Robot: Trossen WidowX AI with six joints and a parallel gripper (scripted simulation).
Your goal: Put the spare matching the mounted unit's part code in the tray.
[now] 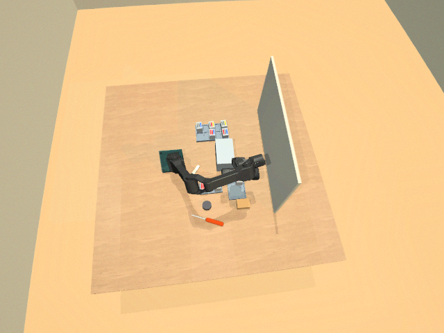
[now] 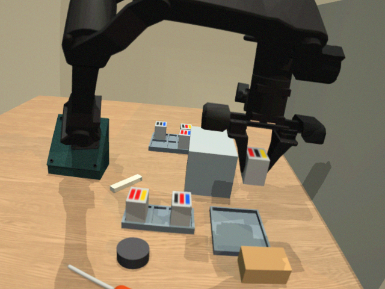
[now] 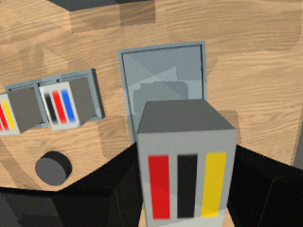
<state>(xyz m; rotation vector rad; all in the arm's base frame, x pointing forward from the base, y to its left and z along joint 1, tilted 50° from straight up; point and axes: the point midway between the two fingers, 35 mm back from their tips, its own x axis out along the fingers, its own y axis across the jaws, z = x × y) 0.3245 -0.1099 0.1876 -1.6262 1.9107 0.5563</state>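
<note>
Now: gripper tip 12 cm above the grey tray. From my gripper tip the other things lie so: orange block (11 cm below, 10 cm to the right, 1 cm ahead); then mounted unit (21 cm to the left, 7 cm below, 3 cm behind); then black puck (18 cm behind, 11 cm below, 7 cm to the right).
</note>
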